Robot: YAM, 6 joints.
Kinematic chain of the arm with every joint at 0, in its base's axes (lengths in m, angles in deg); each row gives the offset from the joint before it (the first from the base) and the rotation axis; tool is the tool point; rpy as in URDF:
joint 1: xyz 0 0 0.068 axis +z
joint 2: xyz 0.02 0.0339 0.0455 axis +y
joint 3: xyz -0.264 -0.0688 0 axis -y
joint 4: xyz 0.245 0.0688 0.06 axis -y
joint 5: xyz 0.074 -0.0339 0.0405 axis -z
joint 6: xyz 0.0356 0 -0.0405 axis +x
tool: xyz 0 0 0 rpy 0 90 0
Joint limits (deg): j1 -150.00..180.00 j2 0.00..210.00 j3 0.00..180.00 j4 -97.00..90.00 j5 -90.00..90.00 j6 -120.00..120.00
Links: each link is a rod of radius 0.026 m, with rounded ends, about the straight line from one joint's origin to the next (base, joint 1, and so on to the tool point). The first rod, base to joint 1, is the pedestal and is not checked.
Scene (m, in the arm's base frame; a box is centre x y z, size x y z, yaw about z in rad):
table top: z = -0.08
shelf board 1: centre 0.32 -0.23 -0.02 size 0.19 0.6 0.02 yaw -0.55
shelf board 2: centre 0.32 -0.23 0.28 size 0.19 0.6 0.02 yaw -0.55
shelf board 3: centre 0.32 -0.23 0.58 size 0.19 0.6 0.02 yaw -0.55
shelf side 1: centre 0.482 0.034 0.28 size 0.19 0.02 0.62 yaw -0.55
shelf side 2: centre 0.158 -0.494 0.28 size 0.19 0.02 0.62 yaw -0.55
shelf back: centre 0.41 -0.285 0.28 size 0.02 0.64 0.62 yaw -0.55
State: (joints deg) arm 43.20 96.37 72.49 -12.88 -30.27 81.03
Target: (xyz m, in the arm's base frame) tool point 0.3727 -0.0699 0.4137
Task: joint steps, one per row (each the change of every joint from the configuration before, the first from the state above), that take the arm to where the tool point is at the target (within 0.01 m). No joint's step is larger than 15 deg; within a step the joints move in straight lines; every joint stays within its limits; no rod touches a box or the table.
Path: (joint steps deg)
1: -13.96 -12.26 -1.49 -2.69 0.39 0.00
2: -13.95 -12.27 -1.49 -2.70 0.39 0.00
3: -13.96 -12.26 -1.49 -2.69 0.39 0.00
4: -4.74 10.64 7.20 4.82 1.38 0.00
5: -4.74 10.64 7.19 4.81 1.38 0.00
6: -4.74 10.64 7.19 4.82 1.38 0.00

